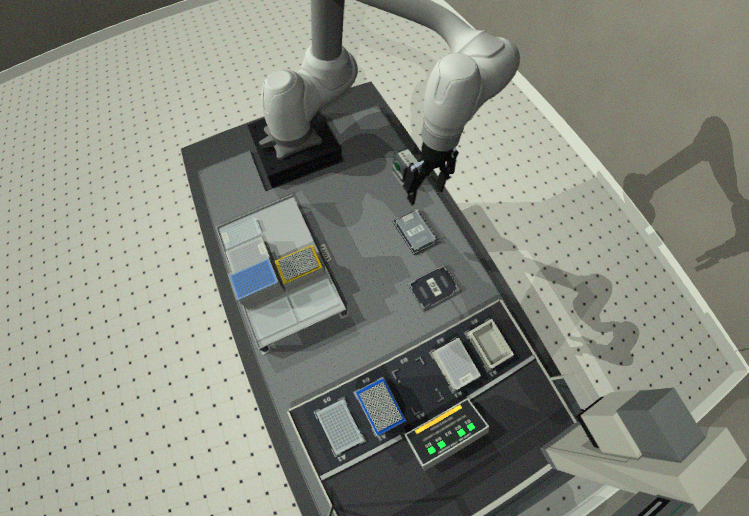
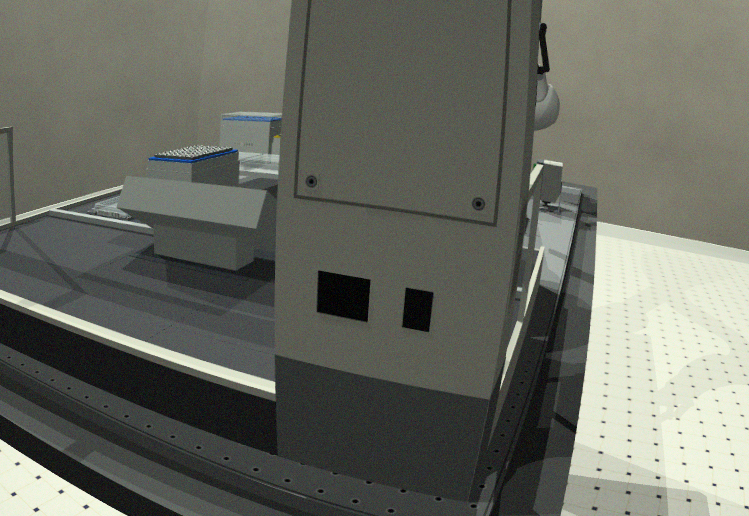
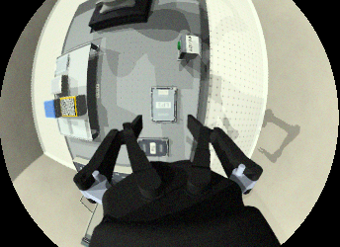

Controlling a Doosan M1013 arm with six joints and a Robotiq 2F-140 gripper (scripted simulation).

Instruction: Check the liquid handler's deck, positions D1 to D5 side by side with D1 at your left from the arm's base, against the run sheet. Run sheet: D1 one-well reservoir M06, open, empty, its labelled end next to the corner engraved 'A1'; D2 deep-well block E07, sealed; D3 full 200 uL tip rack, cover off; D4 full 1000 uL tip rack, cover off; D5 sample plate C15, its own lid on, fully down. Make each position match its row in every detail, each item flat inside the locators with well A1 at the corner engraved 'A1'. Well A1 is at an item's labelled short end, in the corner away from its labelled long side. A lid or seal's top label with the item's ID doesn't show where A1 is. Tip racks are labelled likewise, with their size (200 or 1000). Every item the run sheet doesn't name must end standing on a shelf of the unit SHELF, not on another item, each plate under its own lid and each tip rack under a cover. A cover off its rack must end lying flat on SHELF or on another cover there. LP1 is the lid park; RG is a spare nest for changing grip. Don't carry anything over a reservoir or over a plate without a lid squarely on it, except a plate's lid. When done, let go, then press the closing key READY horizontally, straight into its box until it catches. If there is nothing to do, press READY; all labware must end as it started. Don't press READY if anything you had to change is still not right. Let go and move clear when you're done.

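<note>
The flat lid is 240 mm below my hand. From my hand the other things lie so: ready key box 220 mm behind, 70 mm to the left, 190 mm below; spare nest 200 mm ahead, 50 mm to the right, 250 mm below; yellow-rimmed tip rack 30 mm behind, 400 mm to the right, 150 mm below.
</note>
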